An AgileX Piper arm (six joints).
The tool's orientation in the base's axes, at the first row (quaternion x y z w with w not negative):
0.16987, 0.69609, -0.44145, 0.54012
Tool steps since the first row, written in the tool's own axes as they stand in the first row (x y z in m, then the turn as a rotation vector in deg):
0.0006, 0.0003, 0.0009, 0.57, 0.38, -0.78
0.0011, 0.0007, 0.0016, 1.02, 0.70, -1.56
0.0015, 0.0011, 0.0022, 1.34, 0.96, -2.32
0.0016, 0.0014, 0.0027, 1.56, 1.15, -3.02
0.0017, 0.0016, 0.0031, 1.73, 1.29, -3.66
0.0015, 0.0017, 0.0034, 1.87, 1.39, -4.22
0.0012, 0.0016, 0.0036, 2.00, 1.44, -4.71
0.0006, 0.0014, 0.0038, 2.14, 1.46, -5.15
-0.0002, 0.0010, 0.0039, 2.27, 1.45, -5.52
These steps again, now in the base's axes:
0.0005, -0.0007, -0.0007, -0.40, 0.70, -0.66
0.0011, -0.0012, -0.0013, -0.81, 1.39, -1.18
0.0016, -0.0015, -0.0019, -1.19, 2.06, -1.56
0.0020, -0.0018, -0.0021, -1.56, 2.67, -1.82
0.0024, -0.0020, -0.0023, -1.90, 3.22, -2.02
0.0027, -0.0021, -0.0022, -2.22, 3.69, -2.17
0.0029, -0.0023, -0.0019, -2.53, 4.07, -2.30
0.0031, -0.0024, -0.0012, -2.83, 4.40, -2.42
0.0031, -0.0025, -0.0004, -3.10, 4.66, -2.52

